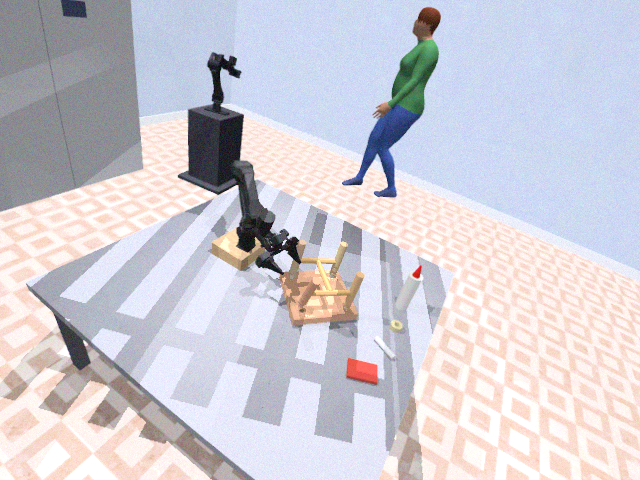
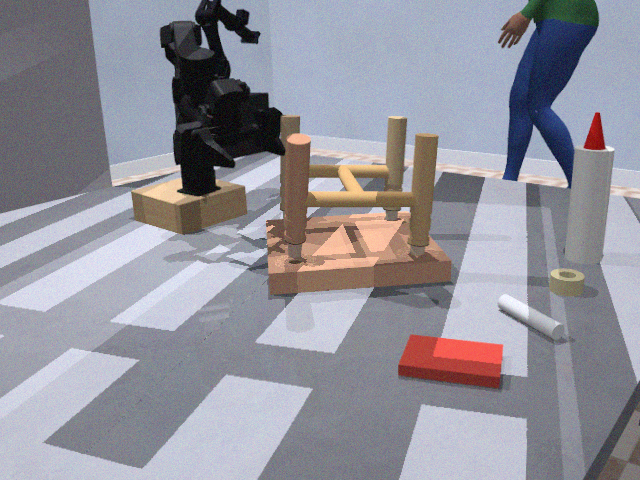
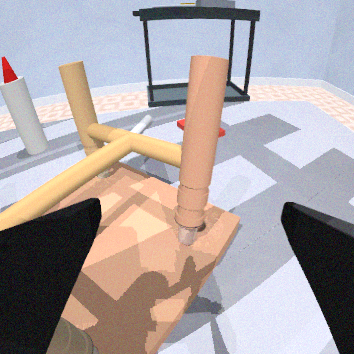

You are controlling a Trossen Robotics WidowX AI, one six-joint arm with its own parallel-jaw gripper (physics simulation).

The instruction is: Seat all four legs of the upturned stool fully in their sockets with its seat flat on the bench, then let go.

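Seen in the pictures: gripper, fingertip midpoint: (image 1: 292,268) (image 2: 259,158) (image 3: 193,209); arm's base at its link origin: (image 1: 245,245) (image 2: 199,190).
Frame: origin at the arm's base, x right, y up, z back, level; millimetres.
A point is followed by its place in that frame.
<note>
The upturned stool's seat (image 1: 325,316) @(z -452, x 137, y -30 mm) (image 2: 336,277) @(z -432, x 159, y -42 mm) (image 3: 135,255) @(z -342, x 84, y -29 mm) looks flat on the bench (image 1: 206,335) @(z -137, x 425, y -60 mm). The reddish-brown leg (image 1: 309,294) @(z -381, x 179, y 80 mm) (image 2: 297,191) @(z -385, x 177, y 81 mm) (image 3: 202,125) @(z -365, x 163, y 105 mm) stands nearly upright; its pale end shows above the seat, beside or over its dark socket. The front right leg (image 1: 355,289) @(z -515, x 58, y 85 mm) (image 2: 423,191) @(z -515, x 58, y 69 mm) (image 3: 80,107) @(z -493, x 45, y 91 mm) and back right leg (image 1: 338,258) @(z -393, x -77, y 84 mm) (image 2: 396,160) @(z -400, x -80, y 79 mm) also show pale ends. The back left leg (image 1: 300,250) @(z -264, x 37, y 131 mm) (image 2: 290,122) @(z -268, x 35, y 151 mm) has its foot mostly hidden. Rails link the legs. My gripper (image 1: 290,267) @(z -279, x 128, y 109 mm) (image 2: 258,158) @(z -279, x 128, y 109 mm) (image 3: 193,209) @(z -279, x 128, y 109 mm) is open and empty, near the back left leg.
A white red-tipped bottle (image 1: 408,293) @(z -707, x -111, y 39 mm) (image 2: 589,206) @(z -711, x -111, y 32 mm) (image 3: 25,117) @(z -680, x -126, y 32 mm) stands right of the stool. A white rod (image 1: 384,348) @(z -696, x 138, y -45 mm) (image 2: 529,316) @(z -698, x 140, y -45 mm) (image 3: 142,124) @(z -691, x 134, y -44 mm) and red block (image 1: 361,370) @(z -649, x 270, y -48 mm) (image 2: 449,361) @(z -655, x 281, y -48 mm) (image 3: 215,131) lie in front. The arm's wooden base (image 1: 227,253) @(z 35, x 82, y -9 mm) (image 2: 155,206) @(z 39, x 82, y -17 mm) is behind left.
</note>
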